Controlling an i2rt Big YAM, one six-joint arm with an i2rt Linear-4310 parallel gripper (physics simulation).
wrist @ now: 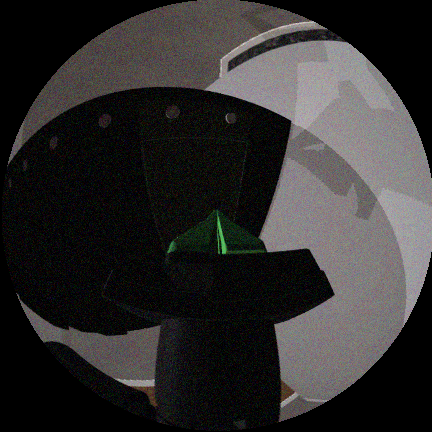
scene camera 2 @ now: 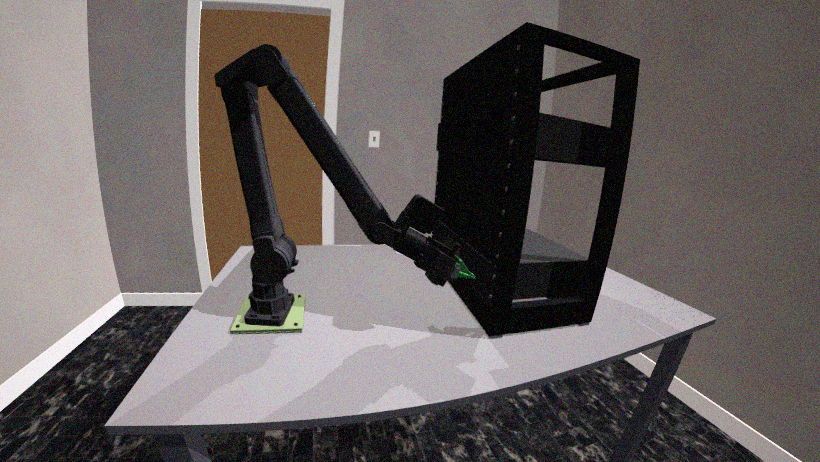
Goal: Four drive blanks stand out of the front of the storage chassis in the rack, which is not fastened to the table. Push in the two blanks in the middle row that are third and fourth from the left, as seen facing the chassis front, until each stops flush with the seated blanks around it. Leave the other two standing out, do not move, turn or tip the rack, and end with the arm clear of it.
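Pixels of known places: gripper, fingertip midpoint: (wrist: 217, 214) (scene camera 2: 474, 277); arm's base, origin of the base link: (scene camera 2: 271, 310).
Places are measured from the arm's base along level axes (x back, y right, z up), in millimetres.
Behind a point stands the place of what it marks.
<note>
The tall black rack (scene camera 2: 480, 132) @(x -423, y 36, z 407 mm) (wrist: 75, 210) @(x -470, y 14, z 212 mm) stands upright on the table. In the scene view its front faces the arm obliquely; in the wrist view it fills the left and middle. The storage chassis front (wrist: 195, 175) @(x -471, y 22, z 109 mm) shows as a faintly outlined dark panel low in the rack. The drive blanks cannot be told apart in the darkness, nor how far any stands out. My gripper (scene camera 2: 473, 277) @(x -466, y -22, z 86 mm) (wrist: 217, 214) @(x -466, y -22, z 86 mm) is shut and empty, its green fingertips together, close in front of the rack's lower front. Whether the tips touch it cannot be told.
The grey table (scene camera 2: 229, 390) @(x 0, y 240, z -13 mm) (wrist: 330, 240) @(x -373, y -15, z -12 mm) carries the rack and the arm's light green base plate (scene camera 2: 239, 328) @(x 46, y 76, z -2 mm). The table's front edge curves toward the camera. A door (scene camera 2: 261, 34) and walls are behind. Round holes line the rack's side post in the wrist view.
</note>
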